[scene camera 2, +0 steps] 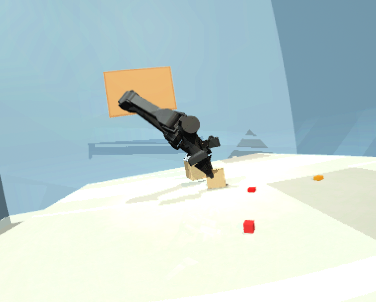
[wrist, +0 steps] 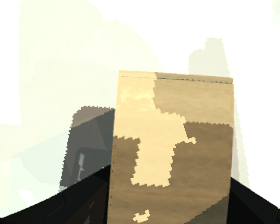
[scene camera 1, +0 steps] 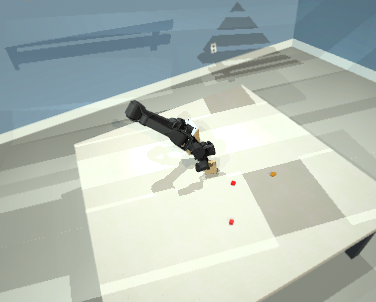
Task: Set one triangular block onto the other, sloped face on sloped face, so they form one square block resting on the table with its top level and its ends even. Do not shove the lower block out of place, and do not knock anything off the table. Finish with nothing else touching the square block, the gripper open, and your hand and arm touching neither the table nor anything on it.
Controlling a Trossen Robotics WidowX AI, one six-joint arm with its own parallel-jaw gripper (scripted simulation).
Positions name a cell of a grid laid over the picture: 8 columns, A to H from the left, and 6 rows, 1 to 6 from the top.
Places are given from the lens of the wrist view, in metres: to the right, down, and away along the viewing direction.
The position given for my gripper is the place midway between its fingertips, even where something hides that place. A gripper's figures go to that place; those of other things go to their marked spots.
my gripper (wrist: E5): 0.01, 0.03, 0.10
triangular block (wrist: E4): 0.01, 0.01, 0.07
